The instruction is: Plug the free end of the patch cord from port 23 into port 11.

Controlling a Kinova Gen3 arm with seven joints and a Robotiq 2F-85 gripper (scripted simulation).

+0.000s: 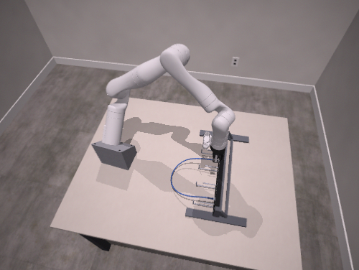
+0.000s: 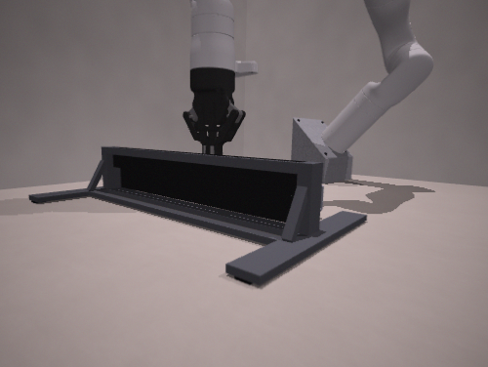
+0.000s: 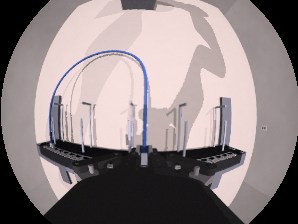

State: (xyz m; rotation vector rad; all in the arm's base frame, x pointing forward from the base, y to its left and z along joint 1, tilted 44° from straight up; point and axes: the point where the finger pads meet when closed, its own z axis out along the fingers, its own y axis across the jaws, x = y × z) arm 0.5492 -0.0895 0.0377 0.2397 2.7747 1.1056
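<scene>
Right now my hand is 10 mm short of the plug and 10 mm above it.
</scene>
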